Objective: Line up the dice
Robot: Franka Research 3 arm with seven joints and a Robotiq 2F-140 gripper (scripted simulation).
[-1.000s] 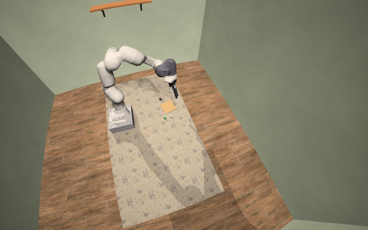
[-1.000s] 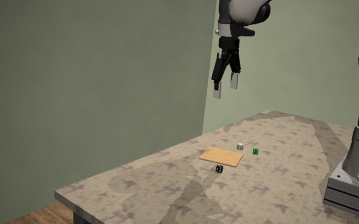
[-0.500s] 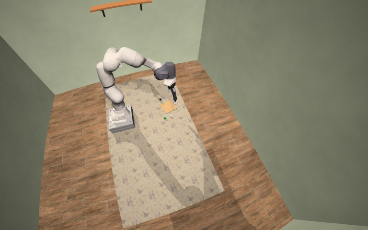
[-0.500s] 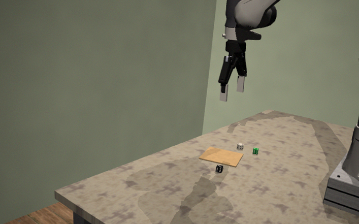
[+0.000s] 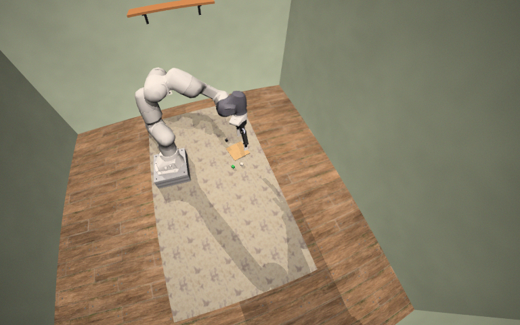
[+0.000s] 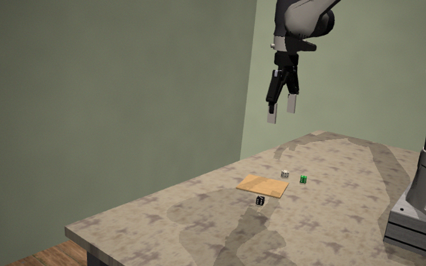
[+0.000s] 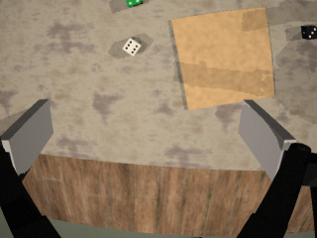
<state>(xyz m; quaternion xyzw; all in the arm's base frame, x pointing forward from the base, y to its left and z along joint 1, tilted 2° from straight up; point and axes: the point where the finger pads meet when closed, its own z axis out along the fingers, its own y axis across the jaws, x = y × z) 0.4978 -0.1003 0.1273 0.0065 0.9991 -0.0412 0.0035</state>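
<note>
The green die is 90 mm behind my hand, 40 mm to the right of it and 210 mm below it. From my hand the other things lie so: tan mat (10 mm behind, 90 mm to the left, 220 mm below); then black die (60 mm behind, 220 mm to the left, 210 mm below); then white die (20 mm behind, 40 mm to the right, 210 mm below).
</note>
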